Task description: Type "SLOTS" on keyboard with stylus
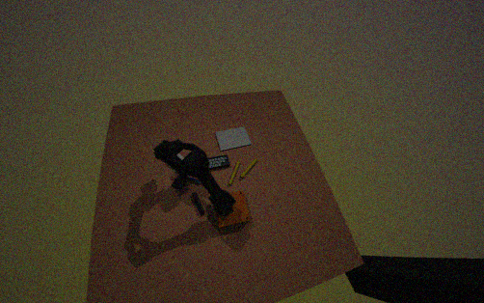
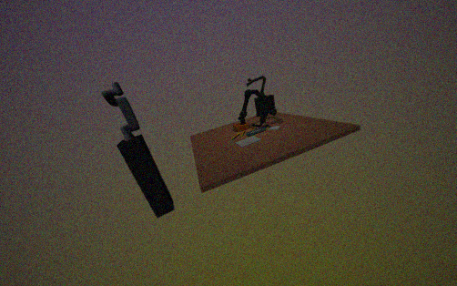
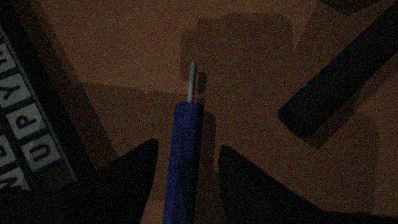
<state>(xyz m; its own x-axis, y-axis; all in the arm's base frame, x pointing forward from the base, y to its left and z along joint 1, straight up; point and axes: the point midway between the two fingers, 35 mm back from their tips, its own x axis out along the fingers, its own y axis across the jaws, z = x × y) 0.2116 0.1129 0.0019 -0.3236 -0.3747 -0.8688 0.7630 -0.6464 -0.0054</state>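
The blue stylus is 10 mm behind my gripper tip, 10 mm to the right of it and 30 mm below it. The rest, counted from my gripper tip: O key: 90 mm ahead, 90 mm to the right, 20 mm below; stylus tip: 30 mm behind, 40 mm to the right, 30 mm below; dark pen-like stick: 120 mm behind, 20 mm to the left, 20 mm below.
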